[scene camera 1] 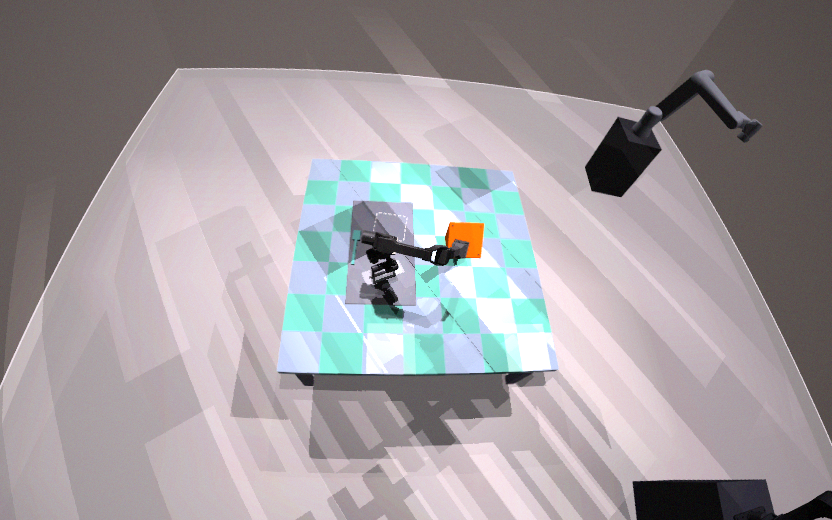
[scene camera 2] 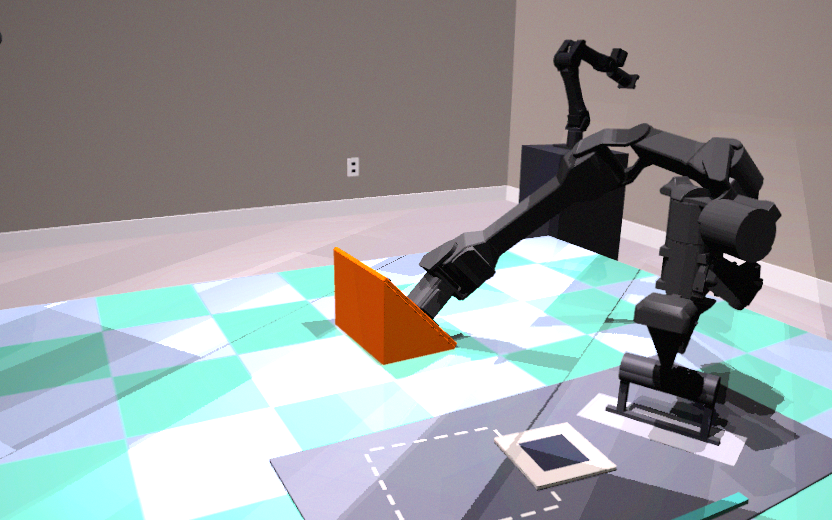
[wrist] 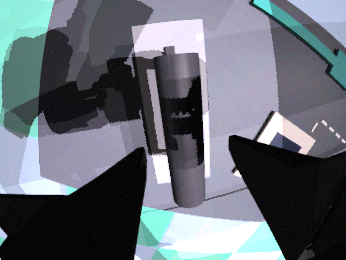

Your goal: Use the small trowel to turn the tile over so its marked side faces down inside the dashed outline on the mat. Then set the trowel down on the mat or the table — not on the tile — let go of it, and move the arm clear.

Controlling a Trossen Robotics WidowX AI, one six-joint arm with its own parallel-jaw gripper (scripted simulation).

Scene:
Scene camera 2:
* my gripper: 673, 360
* tile: 557, 454
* trowel: 715, 444
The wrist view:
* my gripper: 187, 148
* tile: 278, 131
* trowel: 170, 56

